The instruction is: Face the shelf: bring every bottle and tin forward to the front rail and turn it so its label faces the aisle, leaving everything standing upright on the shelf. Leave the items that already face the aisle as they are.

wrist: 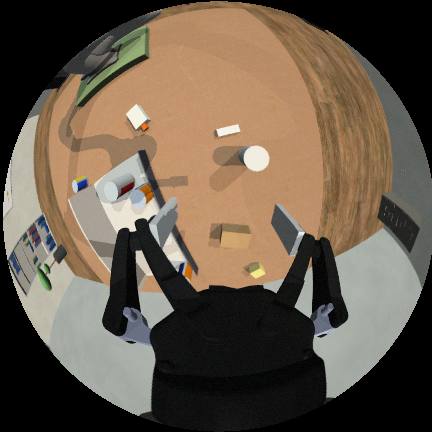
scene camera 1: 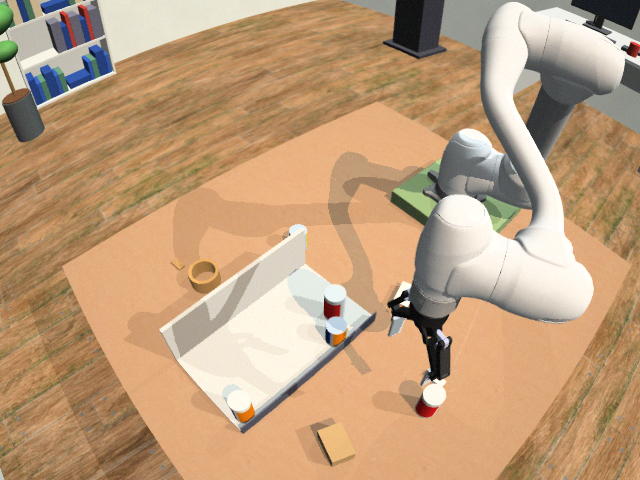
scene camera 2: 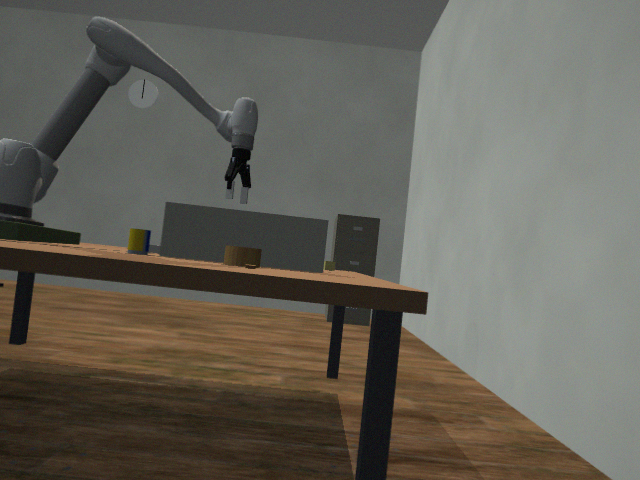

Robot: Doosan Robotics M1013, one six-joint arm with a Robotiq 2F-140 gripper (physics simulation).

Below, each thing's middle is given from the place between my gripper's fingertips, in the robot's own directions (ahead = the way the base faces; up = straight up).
Labels:
My gripper is now 20 cm short of the cardboard box (scene camera 1: pixel 334 440) and 22 cm above it. The rest, counted from my hand: grey front rail (wrist: pixel 142 154) (11 cm ahead, 19 cm to the right, 23 cm below); tray back wall (scene camera 2: pixel 197 232) (14 cm ahead, 47 cm to the right, 17 cm below).

